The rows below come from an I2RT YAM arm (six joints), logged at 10 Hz.
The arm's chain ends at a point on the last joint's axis. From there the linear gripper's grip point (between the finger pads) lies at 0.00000 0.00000 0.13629 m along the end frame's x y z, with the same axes.
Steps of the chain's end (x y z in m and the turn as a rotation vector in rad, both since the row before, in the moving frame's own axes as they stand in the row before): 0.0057, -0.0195, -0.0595, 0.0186, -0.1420, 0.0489; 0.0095, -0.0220, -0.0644, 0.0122, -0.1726, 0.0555; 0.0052, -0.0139, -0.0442, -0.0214, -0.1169, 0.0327; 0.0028, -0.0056, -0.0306, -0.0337, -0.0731, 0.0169; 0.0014, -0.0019, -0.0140, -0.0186, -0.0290, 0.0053; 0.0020, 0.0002, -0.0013, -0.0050, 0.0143, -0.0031
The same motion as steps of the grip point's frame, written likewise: -0.0135, -0.0225, -0.0609, 0.0186, -0.1420, 0.0489; -0.0138, -0.0243, -0.0664, 0.0122, -0.1726, 0.0555; -0.0107, -0.0113, -0.0452, -0.0214, -0.1169, 0.0327; -0.0072, -0.0011, -0.0310, -0.0337, -0.0731, 0.0169; -0.0026, 0.0006, -0.0141, -0.0186, -0.0290, 0.0053; 0.0039, 0.0009, -0.0013, -0.0050, 0.0143, -0.0031
